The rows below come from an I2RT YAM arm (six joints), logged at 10 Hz.
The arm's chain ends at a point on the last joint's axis. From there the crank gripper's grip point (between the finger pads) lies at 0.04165 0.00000 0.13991 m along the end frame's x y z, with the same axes.
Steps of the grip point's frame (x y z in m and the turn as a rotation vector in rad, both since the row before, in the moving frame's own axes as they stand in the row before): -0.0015, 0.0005, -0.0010, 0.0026, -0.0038, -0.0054; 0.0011, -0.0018, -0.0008, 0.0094, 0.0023, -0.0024; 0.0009, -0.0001, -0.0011, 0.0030, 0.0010, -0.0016; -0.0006, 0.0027, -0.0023, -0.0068, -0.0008, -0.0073; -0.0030, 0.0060, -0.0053, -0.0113, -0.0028, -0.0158; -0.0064, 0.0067, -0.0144, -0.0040, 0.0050, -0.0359; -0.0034, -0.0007, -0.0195, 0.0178, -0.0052, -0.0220
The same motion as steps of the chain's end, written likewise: -0.0010, 0.0011, -0.0012, 0.0026, -0.0038, -0.0054; 0.0008, -0.0004, -0.0007, 0.0094, 0.0023, -0.0024; 0.0008, 0.0004, -0.0011, 0.0030, 0.0010, -0.0016; -0.0005, 0.0021, -0.0023, -0.0068, -0.0008, -0.0073; -0.0026, 0.0051, -0.0054, -0.0113, -0.0028, -0.0158; -0.0071, 0.0076, -0.0142, -0.0040, 0.0050, -0.0359; -0.0026, 0.0027, -0.0197, 0.0178, -0.0052, -0.0220
